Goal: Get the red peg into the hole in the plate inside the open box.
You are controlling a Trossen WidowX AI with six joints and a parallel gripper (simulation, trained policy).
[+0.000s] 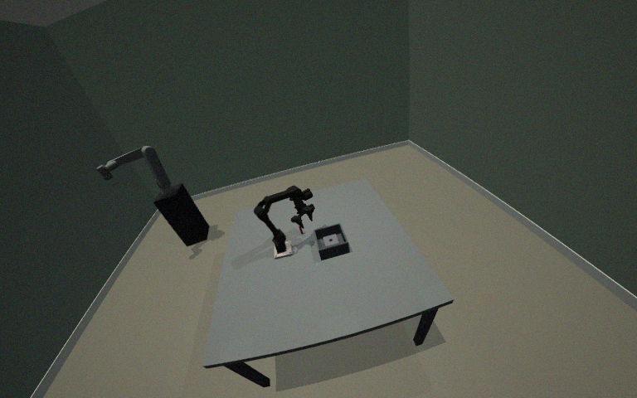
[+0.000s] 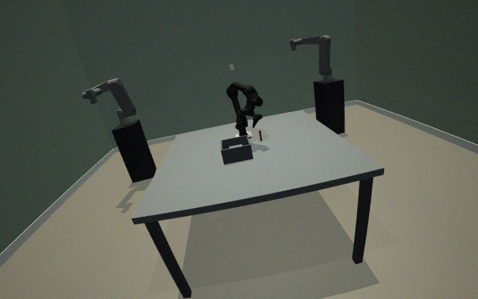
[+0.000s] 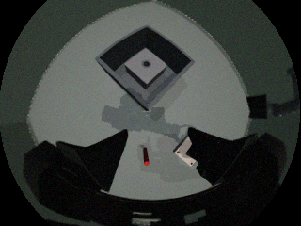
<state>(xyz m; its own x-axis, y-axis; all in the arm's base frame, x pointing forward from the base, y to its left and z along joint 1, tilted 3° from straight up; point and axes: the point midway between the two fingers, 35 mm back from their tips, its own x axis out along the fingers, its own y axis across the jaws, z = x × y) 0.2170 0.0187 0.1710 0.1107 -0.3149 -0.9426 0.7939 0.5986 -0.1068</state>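
Right now the red peg is 5 cm behind my gripper tip, 9 cm to the left of it and 11 cm below it. Also, from my gripper tip: dark box 11 cm ahead, 13 cm to the right, 12 cm below.
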